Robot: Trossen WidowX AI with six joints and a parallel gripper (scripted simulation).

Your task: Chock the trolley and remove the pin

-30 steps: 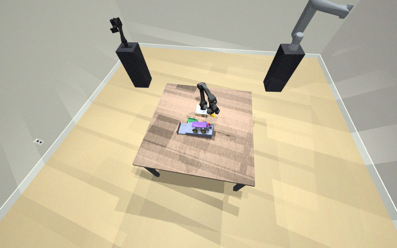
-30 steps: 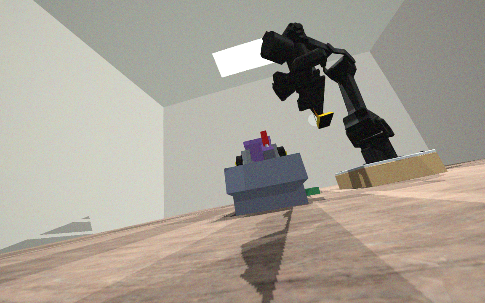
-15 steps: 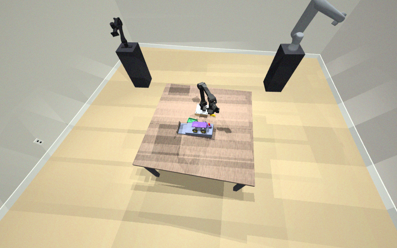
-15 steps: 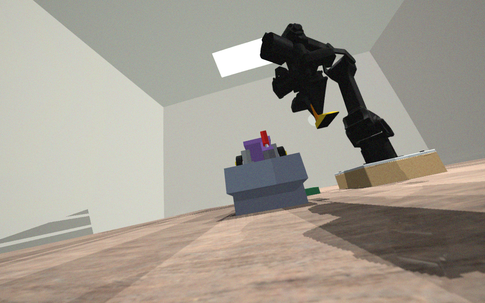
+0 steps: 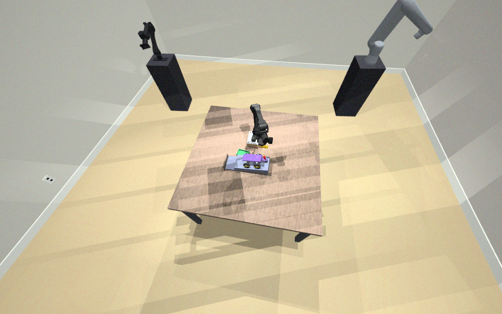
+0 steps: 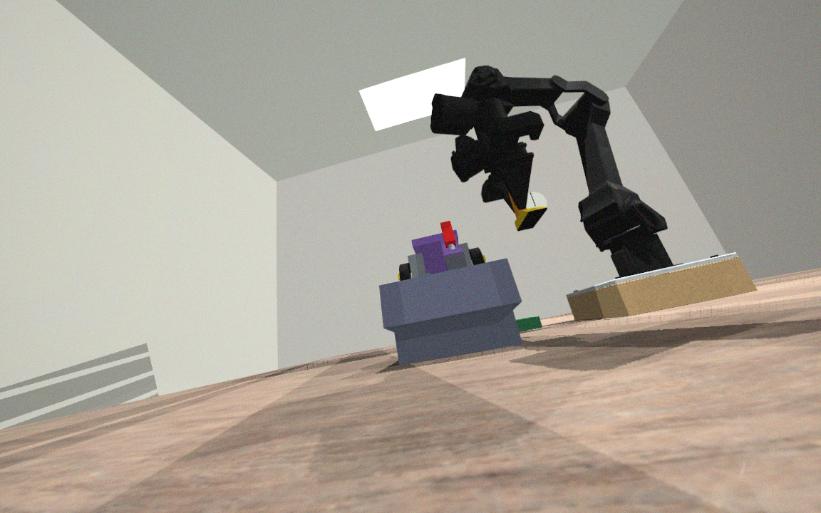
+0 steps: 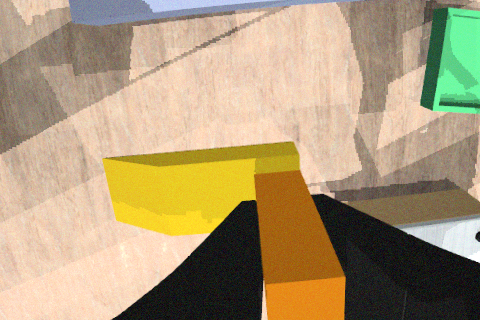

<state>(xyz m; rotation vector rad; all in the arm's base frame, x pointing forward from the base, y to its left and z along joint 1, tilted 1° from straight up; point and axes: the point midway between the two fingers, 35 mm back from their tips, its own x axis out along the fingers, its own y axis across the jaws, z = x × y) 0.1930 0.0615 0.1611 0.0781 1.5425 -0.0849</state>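
My gripper tip is now 12 cm short of the red-headed stop pin, 4 cm above it and 3 cm to the right of it. From my gripper tip the other things lie so: blue-grey ramp: 13 cm below, 13 cm ahead, 8 cm to the right; then yellow chock: 2 cm to the left, 1 cm below; then purple-topped trolley: 13 cm ahead, 8 cm to the right, 6 cm below.
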